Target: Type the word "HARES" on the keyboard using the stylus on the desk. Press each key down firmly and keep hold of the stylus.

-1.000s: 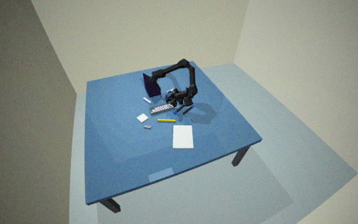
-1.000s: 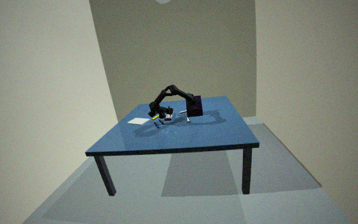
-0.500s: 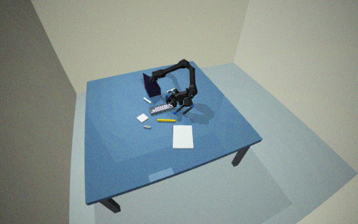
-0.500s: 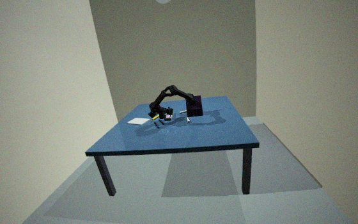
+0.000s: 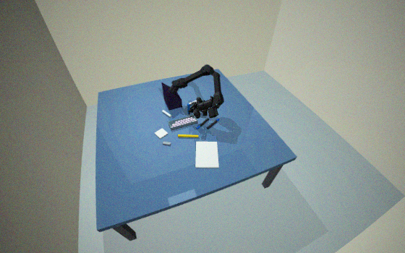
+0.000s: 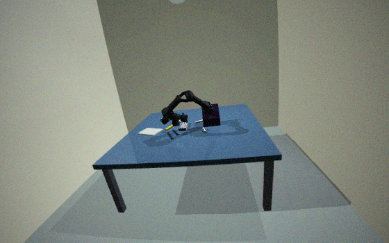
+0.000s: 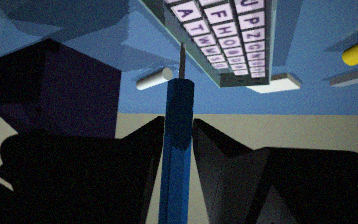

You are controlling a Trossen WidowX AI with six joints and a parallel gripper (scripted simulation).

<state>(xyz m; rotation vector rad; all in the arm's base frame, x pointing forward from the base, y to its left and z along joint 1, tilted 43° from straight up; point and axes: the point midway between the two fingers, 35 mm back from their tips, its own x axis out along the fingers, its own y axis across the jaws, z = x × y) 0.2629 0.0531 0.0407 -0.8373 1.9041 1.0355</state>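
Right now the small white block is 40 mm ahead of my gripper tip, 250 mm to the right of it and 90 mm below it. The rest, counted from my gripper tip: yellow marker: 160 mm ahead, 80 mm to the right, 90 mm below; then blue stylus: 10 mm below; then small grey piece: 150 mm ahead, 240 mm to the right, 90 mm below.
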